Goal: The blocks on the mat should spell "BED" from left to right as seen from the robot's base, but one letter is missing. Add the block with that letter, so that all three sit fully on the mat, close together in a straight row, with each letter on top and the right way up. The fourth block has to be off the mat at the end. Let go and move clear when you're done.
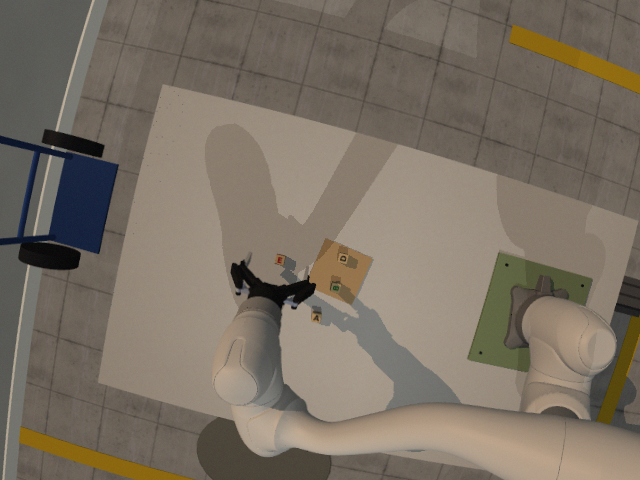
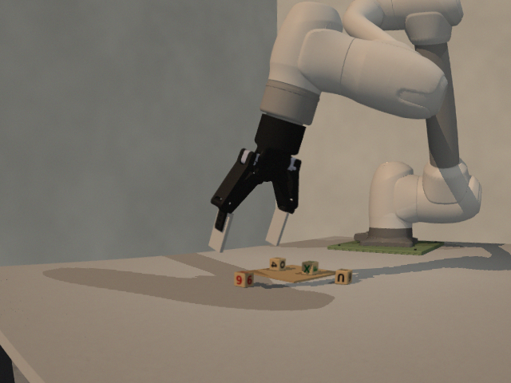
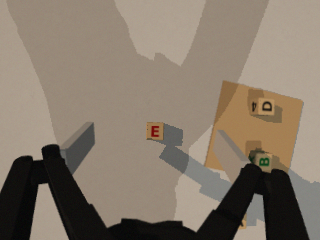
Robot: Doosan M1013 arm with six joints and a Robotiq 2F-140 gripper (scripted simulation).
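The E block is 1 cm to the right of my hand and 7 cm below it. The rest, counted from my hand: tan mat (16 cm behind, 2 cm to the left, 8 cm below); then B block (15 cm behind, 6 cm to the left, 6 cm below); then D block (17 cm behind, 2 cm to the right, 6 cm below).
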